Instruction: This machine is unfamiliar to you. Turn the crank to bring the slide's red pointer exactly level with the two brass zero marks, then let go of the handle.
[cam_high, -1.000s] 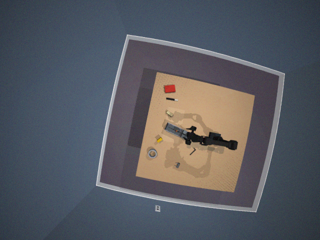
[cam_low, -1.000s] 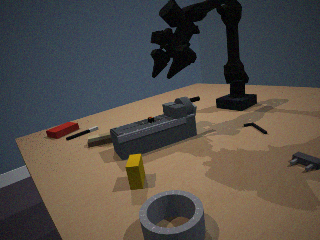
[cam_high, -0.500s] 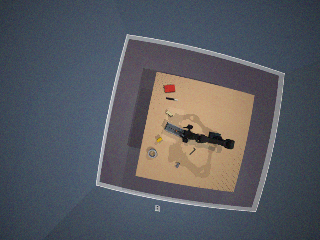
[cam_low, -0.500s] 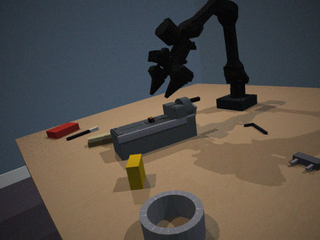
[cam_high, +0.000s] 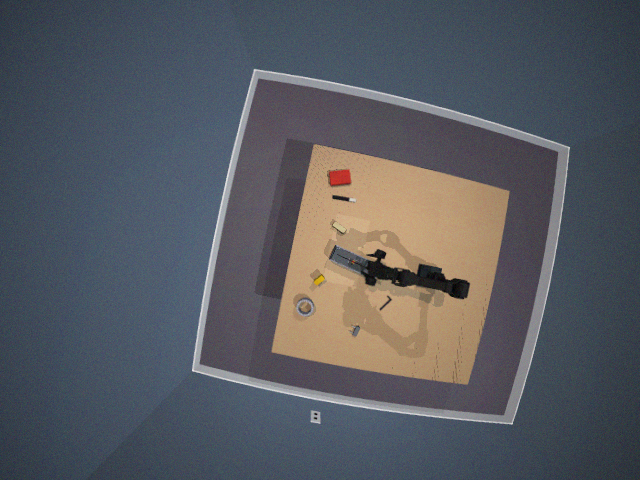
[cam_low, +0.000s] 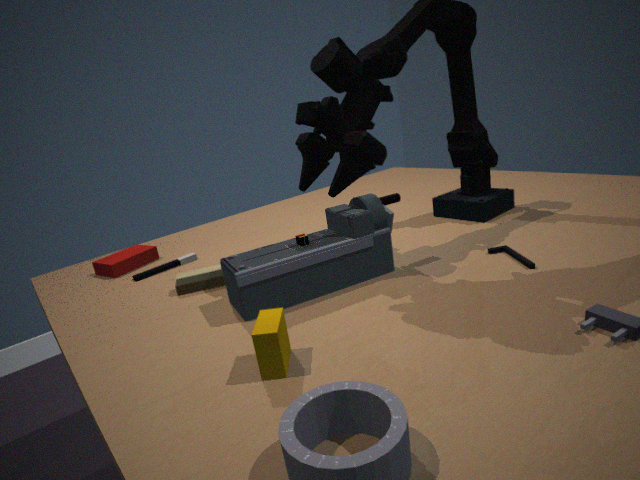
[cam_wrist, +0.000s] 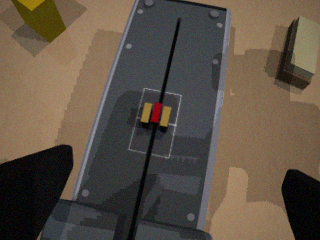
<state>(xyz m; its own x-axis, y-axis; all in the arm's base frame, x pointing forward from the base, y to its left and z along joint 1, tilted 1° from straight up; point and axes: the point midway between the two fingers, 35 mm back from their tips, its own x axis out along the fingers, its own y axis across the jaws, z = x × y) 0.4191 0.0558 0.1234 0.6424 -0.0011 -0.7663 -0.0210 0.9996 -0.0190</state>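
My gripper tip is now 140 mm past the black crank handle and 40 mm above it. The rest, counted from my gripper tip: red pointer (60 mm below, 50 mm ahead, 20 mm to the left); yellow block (190 mm to the left, 180 mm ahead, 120 mm below); tan block (180 mm ahead, 140 mm to the right, 130 mm below).
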